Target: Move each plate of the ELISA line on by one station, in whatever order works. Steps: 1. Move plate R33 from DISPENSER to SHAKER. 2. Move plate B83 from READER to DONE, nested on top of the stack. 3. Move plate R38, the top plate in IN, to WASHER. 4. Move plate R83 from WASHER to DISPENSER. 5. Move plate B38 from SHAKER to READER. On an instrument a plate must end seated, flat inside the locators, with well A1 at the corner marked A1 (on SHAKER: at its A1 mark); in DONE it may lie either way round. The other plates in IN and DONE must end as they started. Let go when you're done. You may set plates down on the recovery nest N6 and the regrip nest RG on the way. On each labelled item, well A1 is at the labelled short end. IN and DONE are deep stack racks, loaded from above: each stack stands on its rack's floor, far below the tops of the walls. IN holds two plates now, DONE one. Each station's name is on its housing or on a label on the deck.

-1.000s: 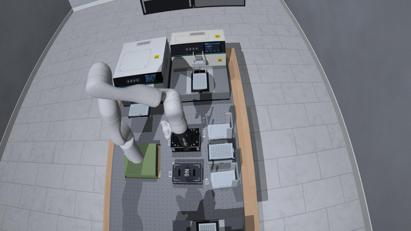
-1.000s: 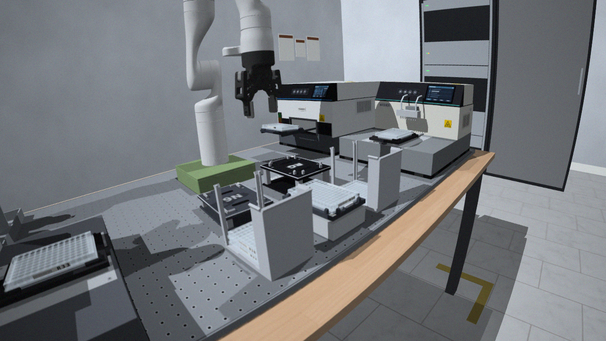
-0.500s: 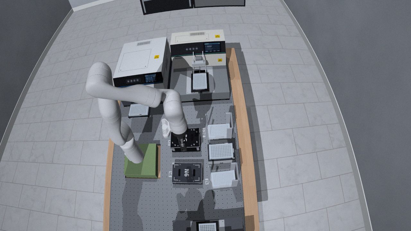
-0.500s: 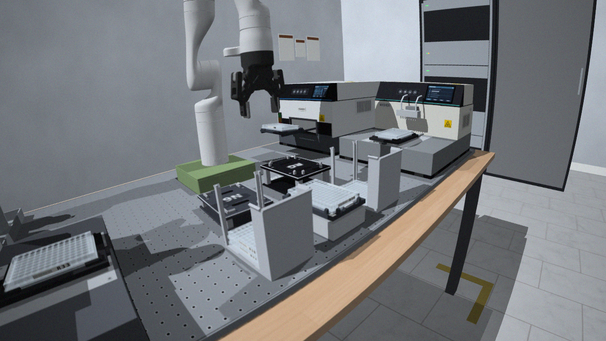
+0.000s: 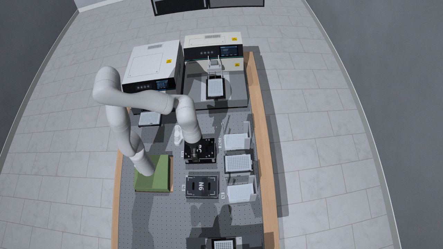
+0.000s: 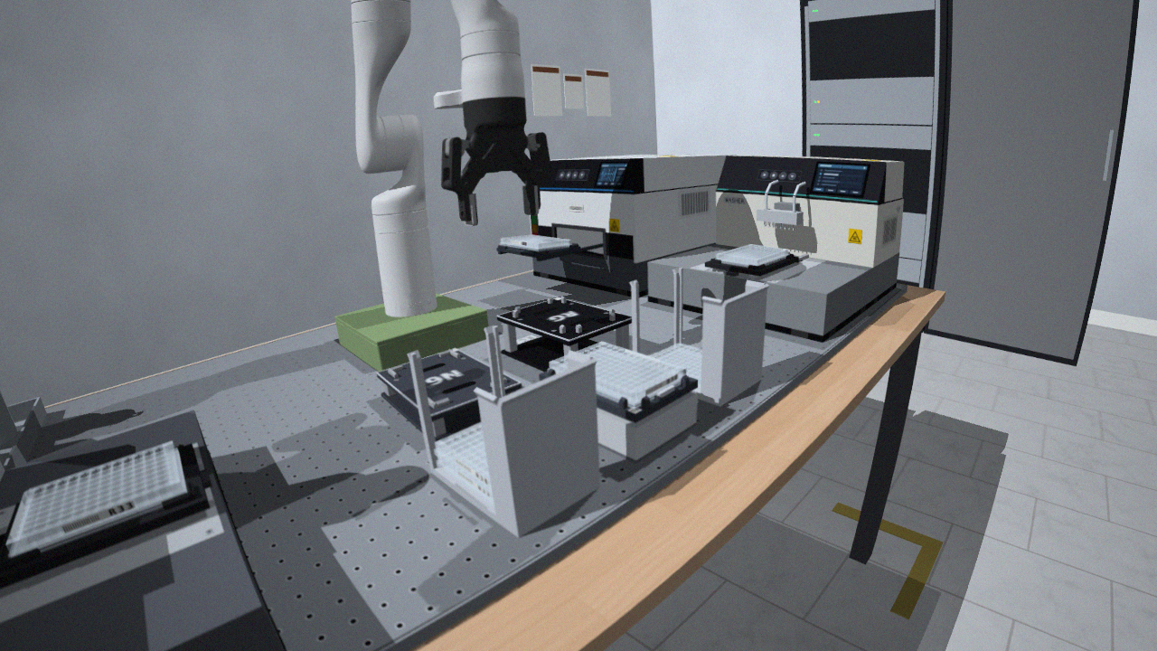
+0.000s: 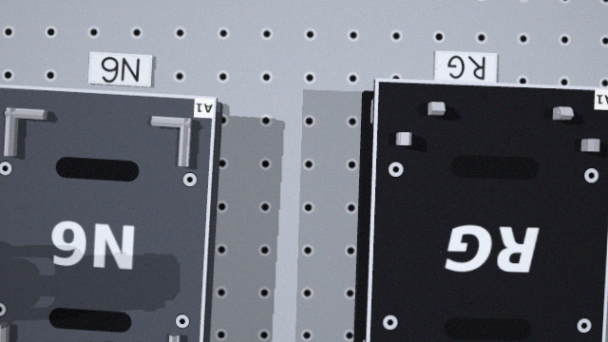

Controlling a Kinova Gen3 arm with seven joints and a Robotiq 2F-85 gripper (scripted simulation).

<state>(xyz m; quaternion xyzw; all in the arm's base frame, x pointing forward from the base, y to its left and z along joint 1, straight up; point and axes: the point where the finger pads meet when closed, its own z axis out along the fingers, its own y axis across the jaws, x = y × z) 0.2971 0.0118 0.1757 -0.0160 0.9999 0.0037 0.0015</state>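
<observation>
The plate B83 lies 30 cm behind my hand, 27 cm to the left of it and 11 cm below it. From my hand the other things lie so: RG nest: 1 cm behind, 10 cm to the left, 16 cm below; plate R38: 19 cm ahead, 14 cm to the right, 19 cm below; plate B38: 18 cm ahead, 1 cm to the left, 16 cm below.
</observation>
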